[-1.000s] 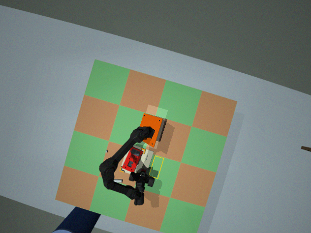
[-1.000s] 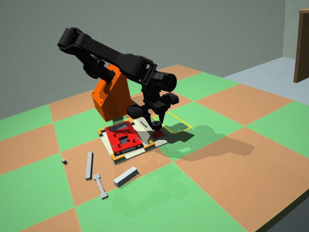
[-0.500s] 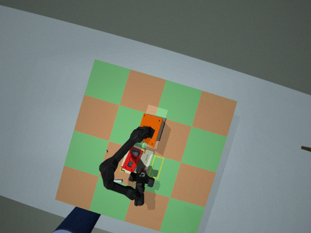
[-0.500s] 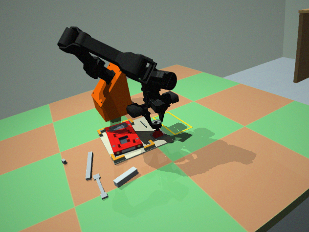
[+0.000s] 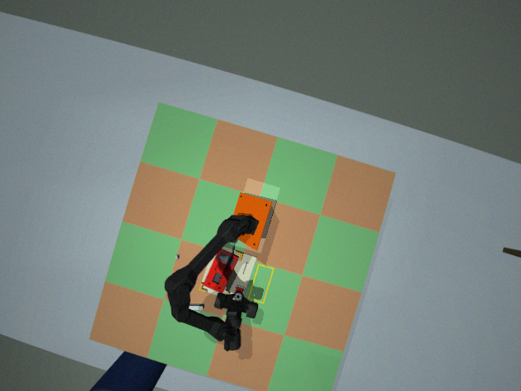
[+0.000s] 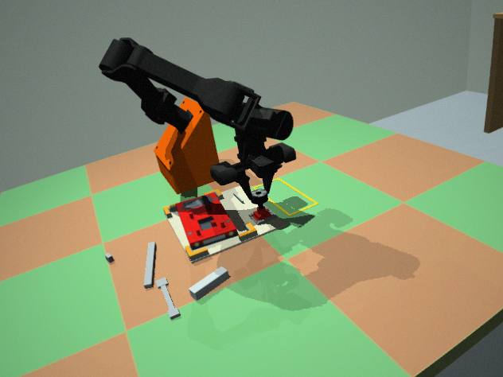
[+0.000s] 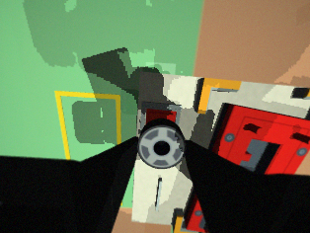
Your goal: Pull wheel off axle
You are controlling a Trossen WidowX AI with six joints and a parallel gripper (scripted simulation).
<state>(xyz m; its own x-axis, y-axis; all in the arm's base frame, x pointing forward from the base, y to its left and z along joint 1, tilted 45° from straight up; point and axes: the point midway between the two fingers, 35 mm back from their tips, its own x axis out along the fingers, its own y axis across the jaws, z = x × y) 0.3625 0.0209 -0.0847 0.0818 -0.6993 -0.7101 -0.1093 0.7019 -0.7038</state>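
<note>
Now: the black axle 30 mm below my gripper tip. Round my gripper tip: wheel right at my gripper tip; tool 260 mm to the right, 150 mm ahead, 60 mm below.
</note>
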